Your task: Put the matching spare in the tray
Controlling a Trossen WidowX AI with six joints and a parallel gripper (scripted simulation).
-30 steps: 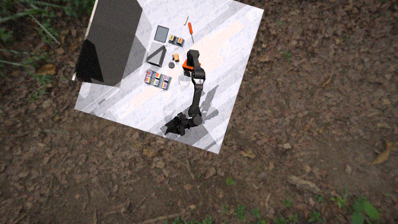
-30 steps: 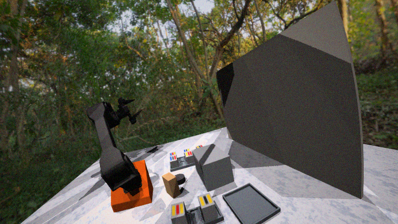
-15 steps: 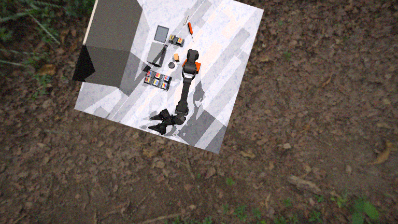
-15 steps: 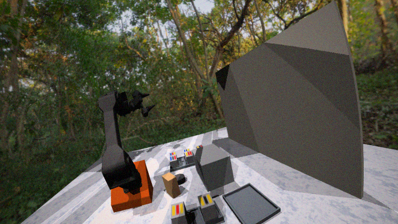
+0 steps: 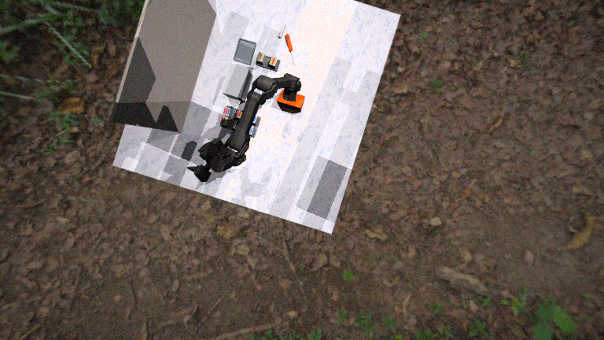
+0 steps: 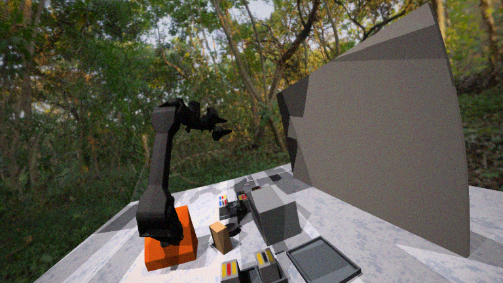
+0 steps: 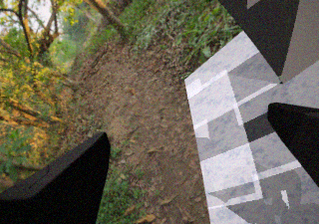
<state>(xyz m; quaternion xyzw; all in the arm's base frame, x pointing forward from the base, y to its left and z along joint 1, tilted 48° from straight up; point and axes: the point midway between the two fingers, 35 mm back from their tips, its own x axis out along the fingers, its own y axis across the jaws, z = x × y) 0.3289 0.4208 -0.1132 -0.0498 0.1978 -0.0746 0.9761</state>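
Right now the grey spare is 15 cm behind my gripper tip, 24 cm to the right of it and 30 cm below it. The rest, counted from my gripper tip: mounted unit: 3 cm behind, 40 cm to the right, 29 cm below; tall grey panel: 22 cm ahead, 45 cm to the right, 12 cm below; dark puck: 16 cm behind, 36 cm to the right, 33 cm below.
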